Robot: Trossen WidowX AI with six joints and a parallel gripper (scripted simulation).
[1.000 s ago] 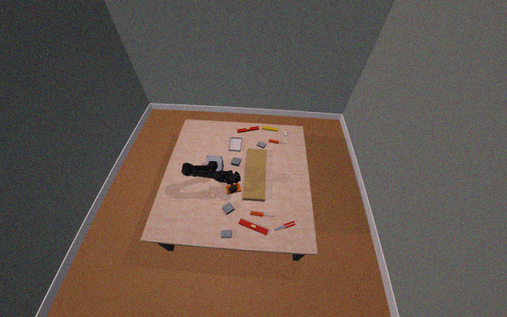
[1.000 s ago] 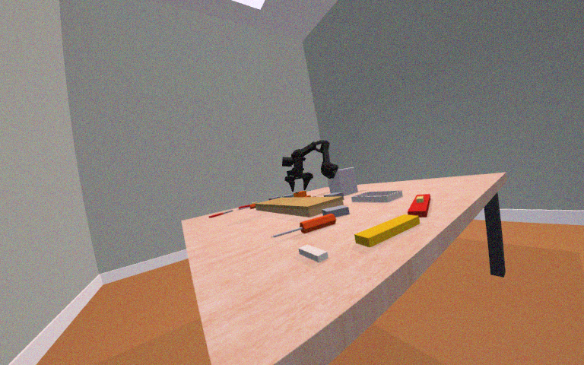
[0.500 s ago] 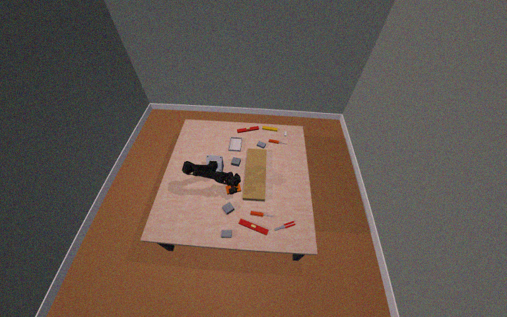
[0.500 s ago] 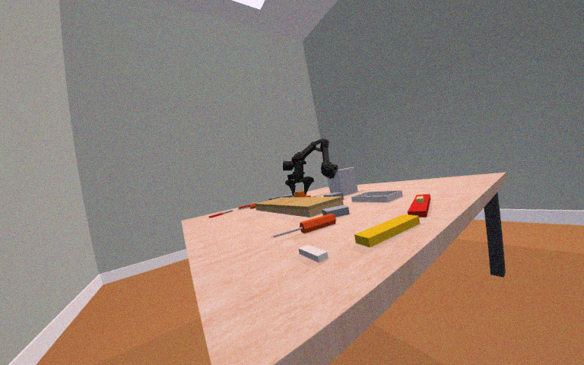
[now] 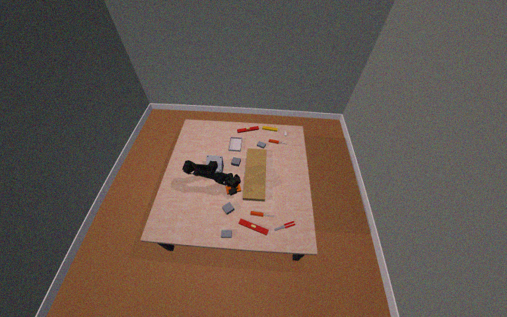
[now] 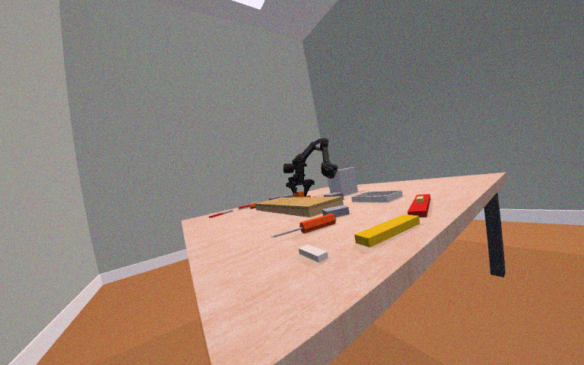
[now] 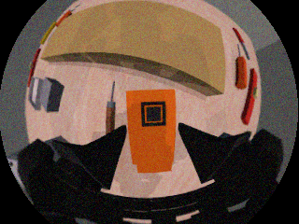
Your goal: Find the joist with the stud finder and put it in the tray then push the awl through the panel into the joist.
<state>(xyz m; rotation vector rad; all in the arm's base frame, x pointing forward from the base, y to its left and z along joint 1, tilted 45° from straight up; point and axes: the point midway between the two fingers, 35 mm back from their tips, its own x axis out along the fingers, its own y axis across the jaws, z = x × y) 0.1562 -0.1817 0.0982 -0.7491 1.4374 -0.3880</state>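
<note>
Right now the stud finder is 20 mm above my gripper tip and 10 mm ahead of it. From my gripper tip the other things lie so: grey tray: 500 mm to the left, 20 mm ahead, 10 mm below; square indicator: 30 mm above, 20 mm ahead; awl: 70 mm to the left, 20 mm below, 10 mm ahead.
</note>
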